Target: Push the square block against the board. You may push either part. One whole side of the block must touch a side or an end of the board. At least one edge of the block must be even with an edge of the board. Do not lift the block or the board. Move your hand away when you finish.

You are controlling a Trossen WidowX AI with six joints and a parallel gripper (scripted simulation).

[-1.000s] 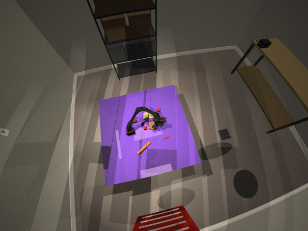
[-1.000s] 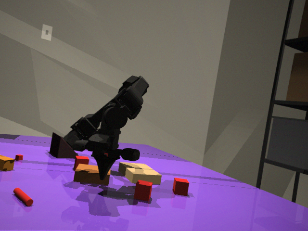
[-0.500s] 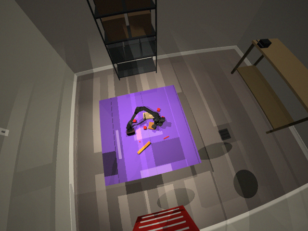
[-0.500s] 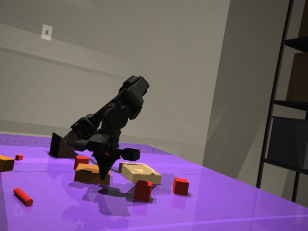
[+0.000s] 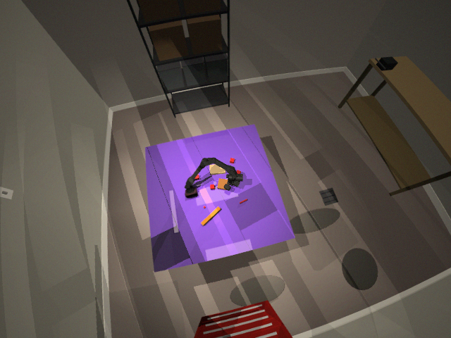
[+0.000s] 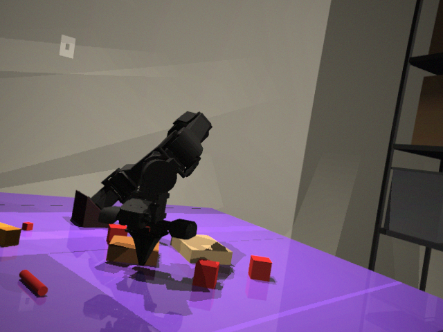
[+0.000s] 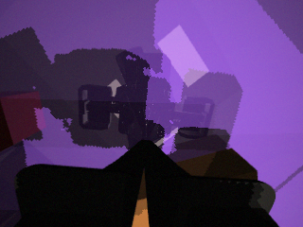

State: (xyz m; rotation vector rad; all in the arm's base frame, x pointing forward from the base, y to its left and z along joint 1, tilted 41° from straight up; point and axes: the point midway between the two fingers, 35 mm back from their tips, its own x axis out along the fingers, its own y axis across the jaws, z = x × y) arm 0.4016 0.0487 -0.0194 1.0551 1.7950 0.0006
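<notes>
My gripper tip is 8 cm past the square block, 1 cm to the right of it and 1 cm below it. Also, from my gripper tip: long orange bar 24 cm behind, 29 cm to the right, 1 cm above; then tan board 11 cm behind, 18 cm to the left, 1 cm above.
</notes>
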